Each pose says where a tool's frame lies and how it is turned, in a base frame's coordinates. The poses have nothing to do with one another.
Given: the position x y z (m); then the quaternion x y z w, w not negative.
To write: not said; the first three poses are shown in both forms.
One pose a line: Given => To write
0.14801 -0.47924 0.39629 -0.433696 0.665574 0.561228 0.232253 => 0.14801 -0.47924 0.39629 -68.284 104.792 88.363
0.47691 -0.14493 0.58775 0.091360 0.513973 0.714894 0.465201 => 0.47691 -0.14493 0.58775 12.855 72.319 100.590
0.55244 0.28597 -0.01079 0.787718 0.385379 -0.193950 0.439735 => 0.55244 0.28597 -0.01079 112.112 54.849 -27.604
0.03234 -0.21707 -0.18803 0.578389 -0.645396 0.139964 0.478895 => 0.03234 -0.21707 -0.18803 80.890 -90.261 19.574
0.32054 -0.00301 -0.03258 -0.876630 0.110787 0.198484 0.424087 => 0.32054 -0.00301 -0.03258 -125.659 15.881 28.451
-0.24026 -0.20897 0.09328 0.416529 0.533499 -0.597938 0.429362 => -0.24026 -0.20897 0.09328 59.563 76.289 -85.504
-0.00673 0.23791 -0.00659 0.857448 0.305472 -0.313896 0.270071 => -0.00673 0.23791 -0.00659 132.390 47.165 -48.466
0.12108 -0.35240 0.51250 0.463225 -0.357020 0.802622 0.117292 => 0.12108 -0.35240 0.51250 77.676 -59.867 134.588
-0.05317 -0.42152 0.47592 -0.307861 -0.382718 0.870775 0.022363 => -0.05317 -0.42152 0.47592 -54.640 -67.925 154.546
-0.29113 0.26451 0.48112 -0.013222 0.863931 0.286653 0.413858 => -0.29113 0.26451 0.48112 -1.904 124.421 41.283
